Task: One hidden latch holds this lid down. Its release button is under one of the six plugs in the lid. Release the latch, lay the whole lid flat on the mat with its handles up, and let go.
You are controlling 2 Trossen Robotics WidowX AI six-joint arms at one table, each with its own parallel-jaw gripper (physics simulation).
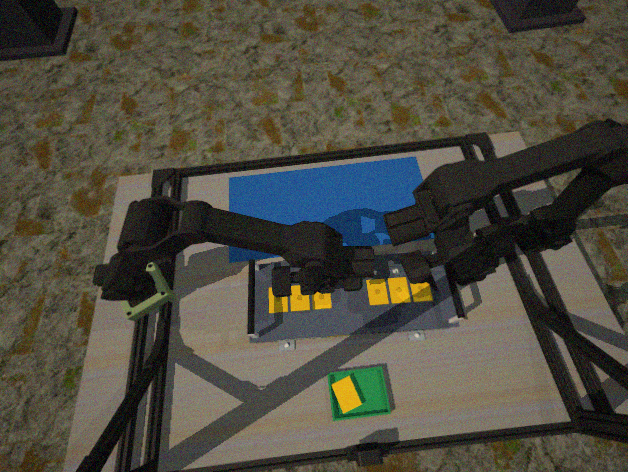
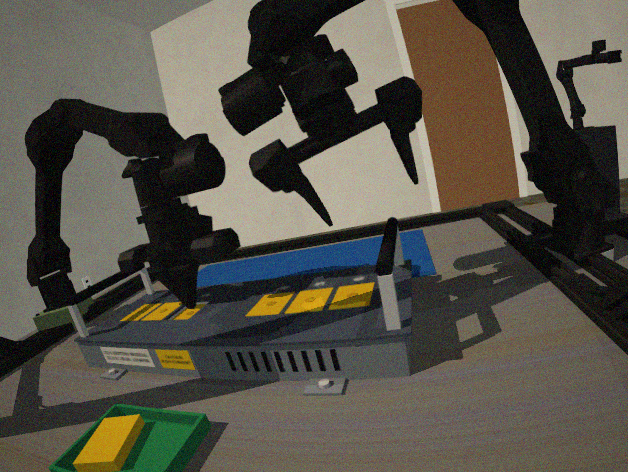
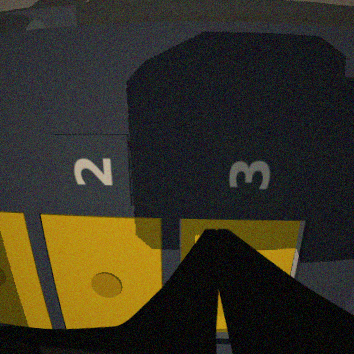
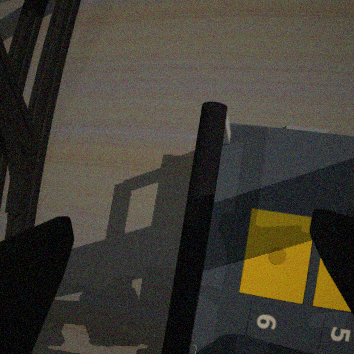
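Seen in the pictures: left gripper, fingertip midpoint: (image 1: 316, 289) (image 2: 192, 307) (image 3: 215, 239); right gripper, fingertip midpoint: (image 2: 373, 204) (image 4: 193, 225); left arm's base, link origin: (image 1: 140, 289) (image 2: 62, 304); right arm's base, link origin: (image 1: 529, 242) (image 2: 579, 248).
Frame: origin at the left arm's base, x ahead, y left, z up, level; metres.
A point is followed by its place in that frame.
Observation:
The dark grey-blue lid (image 1: 350, 322) {z -0.004, x 0.365, y -0.338 m} (image 2: 223, 317) {z -0.004, x 0.398, y -0.315 m} (image 3: 75, 100) {z -0.004, x 0.332, y -0.167 m} (image 4: 285, 170) {z -0.004, x 0.517, y -0.418 m} lies level on its housing, handles up. Its left handle (image 1: 251, 299) {z 0.058, x 0.210, y -0.189 m} and right handle (image 1: 455, 294) {z 0.057, x 0.570, y -0.419 m} (image 2: 389, 243) {z 0.057, x 0.576, y -0.419 m} (image 4: 200, 200) {z 0.058, x 0.573, y -0.414 m} are black bars. Yellow squares fill all six places. My left gripper (image 2: 190, 306) {z -0.010, x 0.346, y -0.232 m} (image 3: 215, 239) {z -0.010, x 0.346, y -0.232 m} is shut and empty, its tips pointing down at plug 3 (image 1: 322, 302) {z -0.010, x 0.339, y -0.265 m} (image 2: 201, 308) {z -0.003, x 0.365, y -0.265 m} (image 3: 282, 257) {z -0.010, x 0.365, y -0.252 m}; a thin pale strip shows along that plug's right edge. Contact is hidden. My right gripper (image 2: 374, 203) {z 0.094, x 0.575, y -0.403 m} (image 4: 193, 225) {z 0.094, x 0.575, y -0.403 m} is open and empty, high above the right handle. The latch and button are not visible.
The blue mat (image 1: 304, 192) {z -0.051, x 0.480, y 0.034 m} (image 2: 416, 246) {z -0.051, x 0.749, y -0.147 m} lies behind the lid. A green tray (image 1: 375, 385) {z -0.048, x 0.338, y -0.471 m} (image 2: 167, 441) {z -0.048, x 0.331, y -0.459 m} in front holds a loose yellow block (image 1: 347, 394) {z -0.036, x 0.277, y -0.451 m} (image 2: 111, 439) {z -0.036, x 0.280, y -0.453 m}. Small metal tabs (image 1: 287, 345) {z -0.045, x 0.221, y -0.295 m} (image 2: 324, 384) {z -0.045, x 0.480, y -0.445 m} stand at the housing's front. A pale green bracket (image 1: 147, 306) {z -0.001, x 0.000, y -0.049 m} is near the left arm's base.

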